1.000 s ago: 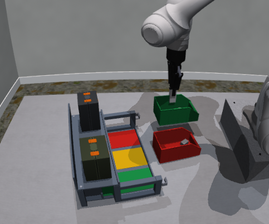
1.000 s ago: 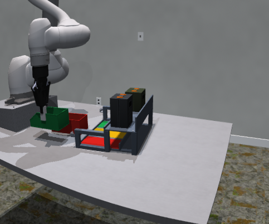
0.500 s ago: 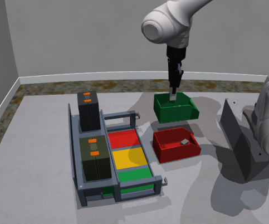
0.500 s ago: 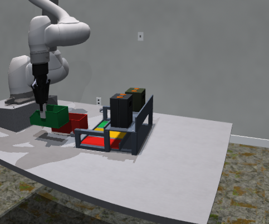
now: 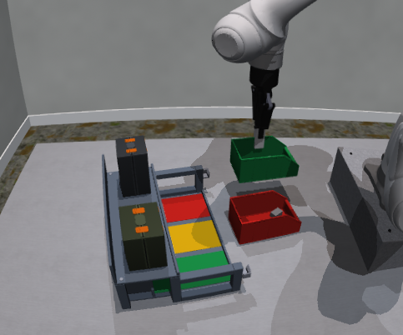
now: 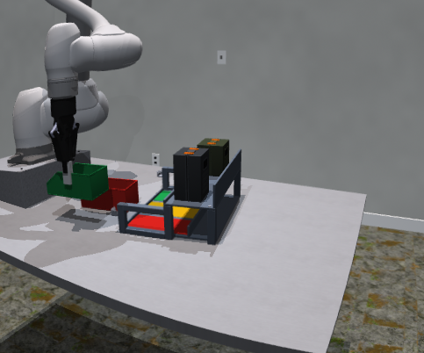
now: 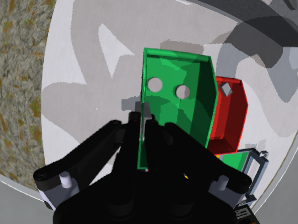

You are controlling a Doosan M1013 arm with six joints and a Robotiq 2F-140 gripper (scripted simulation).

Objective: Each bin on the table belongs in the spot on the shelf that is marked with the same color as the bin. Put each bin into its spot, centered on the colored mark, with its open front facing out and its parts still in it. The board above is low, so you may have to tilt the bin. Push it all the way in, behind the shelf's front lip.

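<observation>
Now: hand 10 mm past the green bin, 50 mm to the right of it and 40 mm above it. The rest, counted from my hand: red bin 10 mm behind, 190 mm to the left, 120 mm below.
</observation>
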